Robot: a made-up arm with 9 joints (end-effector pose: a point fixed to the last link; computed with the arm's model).
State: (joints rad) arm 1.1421 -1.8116 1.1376 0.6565 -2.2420 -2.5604 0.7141 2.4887 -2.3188
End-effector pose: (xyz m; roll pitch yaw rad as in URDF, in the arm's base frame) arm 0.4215 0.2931 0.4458 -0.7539 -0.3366 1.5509
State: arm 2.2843 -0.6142 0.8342 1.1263 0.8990 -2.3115 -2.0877 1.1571 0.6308
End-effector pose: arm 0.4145 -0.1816 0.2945 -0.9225 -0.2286 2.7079
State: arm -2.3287 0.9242 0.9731 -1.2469 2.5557 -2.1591 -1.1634 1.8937 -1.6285
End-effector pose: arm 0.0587 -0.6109 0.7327 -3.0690 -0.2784 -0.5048
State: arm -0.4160 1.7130 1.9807 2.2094 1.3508 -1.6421 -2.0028 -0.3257 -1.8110
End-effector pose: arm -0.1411 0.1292 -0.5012 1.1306 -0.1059 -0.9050
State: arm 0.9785 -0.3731 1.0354 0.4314 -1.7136 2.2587 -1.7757 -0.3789 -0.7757
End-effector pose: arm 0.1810 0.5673 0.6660 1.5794 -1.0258 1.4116
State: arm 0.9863 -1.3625 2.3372 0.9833 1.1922 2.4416 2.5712 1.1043 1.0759
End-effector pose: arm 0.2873 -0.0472 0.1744 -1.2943 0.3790 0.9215
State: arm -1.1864 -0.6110 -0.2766 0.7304 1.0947 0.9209 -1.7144 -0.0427 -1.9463
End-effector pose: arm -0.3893 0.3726 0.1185 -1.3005 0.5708 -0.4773
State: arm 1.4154 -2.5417 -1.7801 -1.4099 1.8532 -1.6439 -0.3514 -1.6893 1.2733
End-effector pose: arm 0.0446 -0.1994 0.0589 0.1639 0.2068 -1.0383
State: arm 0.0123 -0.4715 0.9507 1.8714 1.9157 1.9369 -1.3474 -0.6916 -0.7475
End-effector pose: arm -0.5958 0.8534 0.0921 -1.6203 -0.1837 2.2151
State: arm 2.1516 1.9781 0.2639 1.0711 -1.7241 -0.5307 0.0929 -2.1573 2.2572
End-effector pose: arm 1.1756 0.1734 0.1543 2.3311 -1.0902 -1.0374
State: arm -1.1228 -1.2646 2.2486 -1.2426 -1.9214 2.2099 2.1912 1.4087 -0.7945
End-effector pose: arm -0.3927 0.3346 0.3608 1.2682 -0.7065 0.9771
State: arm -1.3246 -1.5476 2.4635 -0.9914 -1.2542 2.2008 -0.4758 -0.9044 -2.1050
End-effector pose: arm -0.2438 -0.0371 -0.1394 -1.9128 0.4295 1.1494
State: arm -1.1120 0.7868 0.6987 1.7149 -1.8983 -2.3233 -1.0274 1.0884 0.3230
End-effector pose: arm -0.7480 -0.3575 -0.0733 -2.6062 -1.2212 0.1599
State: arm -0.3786 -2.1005 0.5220 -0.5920 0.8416 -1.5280 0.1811 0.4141 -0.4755
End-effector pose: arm 0.0695 -0.0798 -0.7859 -2.2228 0.3277 1.0941
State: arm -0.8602 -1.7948 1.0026 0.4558 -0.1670 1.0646 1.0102 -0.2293 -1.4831
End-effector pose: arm -0.1981 0.1199 0.1565 1.7548 1.0509 -1.0989
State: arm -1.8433 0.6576 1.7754 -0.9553 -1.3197 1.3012 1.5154 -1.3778 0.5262
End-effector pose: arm -0.1145 -0.6936 0.1849 -0.2039 0.7201 -1.3072
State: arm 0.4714 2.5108 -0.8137 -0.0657 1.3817 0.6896 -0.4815 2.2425 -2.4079
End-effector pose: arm -0.5863 0.4507 -0.4360 -1.5217 0.3202 0.1272
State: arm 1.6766 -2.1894 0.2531 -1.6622 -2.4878 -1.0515 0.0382 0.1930 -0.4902
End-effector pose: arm -0.3146 0.7768 -0.2710 -0.3974 -1.0831 1.2654
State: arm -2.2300 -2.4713 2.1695 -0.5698 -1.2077 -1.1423 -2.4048 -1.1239 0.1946
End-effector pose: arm -0.0439 -0.0697 -0.3401 1.3829 -0.4504 0.6530
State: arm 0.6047 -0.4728 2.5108 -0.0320 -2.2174 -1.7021 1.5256 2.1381 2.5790
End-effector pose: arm -0.1652 0.0555 0.7607 -1.9737 1.0470 1.2655
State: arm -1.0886 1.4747 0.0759 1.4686 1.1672 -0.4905 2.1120 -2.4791 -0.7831
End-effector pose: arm -1.2444 -0.0729 0.1312 -2.6657 0.5289 2.5991
